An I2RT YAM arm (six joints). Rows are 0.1 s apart.
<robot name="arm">
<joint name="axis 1" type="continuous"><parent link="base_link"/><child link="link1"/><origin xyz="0 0 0.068"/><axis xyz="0 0 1"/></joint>
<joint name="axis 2" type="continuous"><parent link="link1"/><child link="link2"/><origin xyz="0.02 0.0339 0.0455"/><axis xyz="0 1 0"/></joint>
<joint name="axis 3" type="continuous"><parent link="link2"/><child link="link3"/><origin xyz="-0.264 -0.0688 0"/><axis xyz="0 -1 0"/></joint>
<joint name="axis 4" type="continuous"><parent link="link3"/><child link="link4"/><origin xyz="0.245 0.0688 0.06"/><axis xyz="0 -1 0"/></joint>
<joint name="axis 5" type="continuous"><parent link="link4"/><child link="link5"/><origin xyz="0.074 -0.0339 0.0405"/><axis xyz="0 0 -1"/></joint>
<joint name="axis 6" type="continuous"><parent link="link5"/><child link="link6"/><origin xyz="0.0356 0 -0.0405"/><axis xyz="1 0 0"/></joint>
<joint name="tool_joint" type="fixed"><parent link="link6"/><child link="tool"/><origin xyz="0 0 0" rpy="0 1.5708 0"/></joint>
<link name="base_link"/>
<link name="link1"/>
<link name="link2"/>
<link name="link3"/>
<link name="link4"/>
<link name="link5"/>
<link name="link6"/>
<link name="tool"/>
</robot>
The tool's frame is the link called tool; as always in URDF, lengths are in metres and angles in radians. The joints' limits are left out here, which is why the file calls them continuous.
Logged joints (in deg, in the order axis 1, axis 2, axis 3, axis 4, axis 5, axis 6), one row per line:
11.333, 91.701, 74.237, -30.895, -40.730, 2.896
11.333, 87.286, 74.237, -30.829, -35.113, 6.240
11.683, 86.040, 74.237, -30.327, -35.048, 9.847
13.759, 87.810, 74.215, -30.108, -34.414, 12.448
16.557, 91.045, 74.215, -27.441, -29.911, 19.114
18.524, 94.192, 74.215, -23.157, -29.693, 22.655
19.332, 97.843, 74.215, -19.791, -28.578, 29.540
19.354, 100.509, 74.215, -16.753, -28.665, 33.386
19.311, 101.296, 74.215, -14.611, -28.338, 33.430
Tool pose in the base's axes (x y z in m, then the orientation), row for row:
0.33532, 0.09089, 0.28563, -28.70, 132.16, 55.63
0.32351, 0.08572, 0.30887, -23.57, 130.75, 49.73
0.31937, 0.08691, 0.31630, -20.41, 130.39, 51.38
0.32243, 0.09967, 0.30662, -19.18, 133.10, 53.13
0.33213, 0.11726, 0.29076, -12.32, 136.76, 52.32
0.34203, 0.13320, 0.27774, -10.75, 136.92, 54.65
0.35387, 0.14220, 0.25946, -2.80, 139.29, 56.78
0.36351, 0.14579, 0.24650, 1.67, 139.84, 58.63
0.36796, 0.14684, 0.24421, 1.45, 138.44, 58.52
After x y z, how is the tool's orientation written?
As a rotation vector, in degrees.
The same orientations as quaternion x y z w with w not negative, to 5 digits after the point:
-0.18780, 0.86480, 0.36402, 0.29041
-0.15703, 0.87110, 0.33132, 0.32673
-0.13611, 0.86952, 0.34263, 0.32865
-0.12637, 0.87693, 0.35005, 0.30412
-0.08038, 0.89224, 0.34134, 0.28449
-0.06988, 0.89000, 0.35523, 0.27719
-0.01800, 0.89523, 0.36493, 0.25507
0.01068, 0.89408, 0.37485, 0.24495
0.00932, 0.89030, 0.37634, 0.25623

